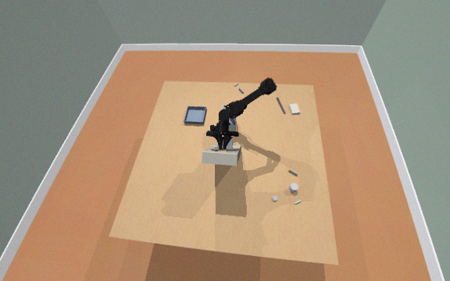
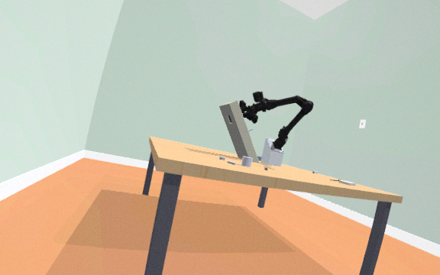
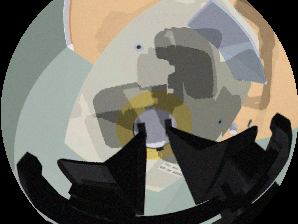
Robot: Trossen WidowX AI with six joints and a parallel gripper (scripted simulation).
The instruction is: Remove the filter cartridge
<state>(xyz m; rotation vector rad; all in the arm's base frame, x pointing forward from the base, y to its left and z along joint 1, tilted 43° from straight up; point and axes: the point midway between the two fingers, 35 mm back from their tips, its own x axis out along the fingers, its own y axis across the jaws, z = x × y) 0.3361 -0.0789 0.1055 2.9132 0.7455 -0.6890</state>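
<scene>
My gripper tip is 2 cm short of the filter cartridge and 1 cm above it. Also, from my gripper tip: blue-grey tray (41 cm behind, 30 cm to the right, 26 cm below); white block (55 cm behind, 46 cm to the left, 27 cm below); service panel (9 cm below, 3 cm behind).
</scene>
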